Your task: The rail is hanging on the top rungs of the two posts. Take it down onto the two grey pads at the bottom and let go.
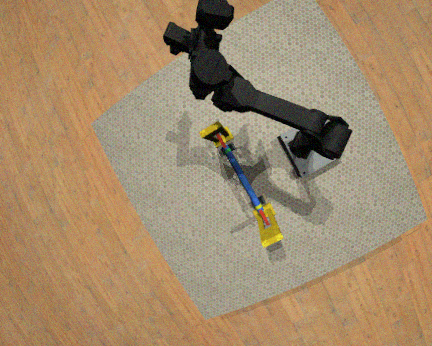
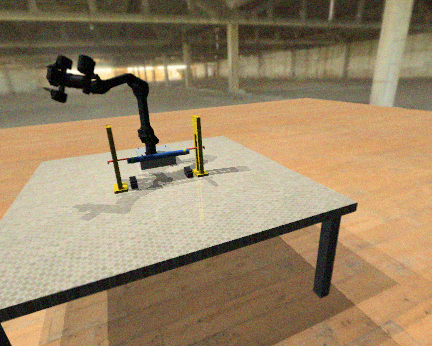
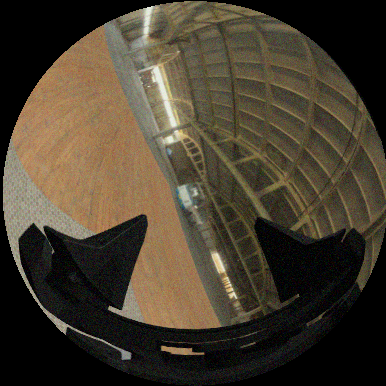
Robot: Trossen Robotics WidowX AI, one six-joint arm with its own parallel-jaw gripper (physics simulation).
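The rail is a blue bar with thin red ends. It is level or nearly so, raised well above the table between two upright yellow posts. One post is at the rail's green-marked end, the other at its yellow-marked end. The red ends cross the posts about halfway up; the rungs are too small to make out. Two small dark pads sit low beside the post feet, below the rail. My gripper is open and empty, high up and away from the rail.
The arm's base plate stands on the hexagon-patterned table, beside the rail and posts. The arm reaches up and outward from it. Shadows of the arm and posts fall across the table. Wooden floor surrounds the table.
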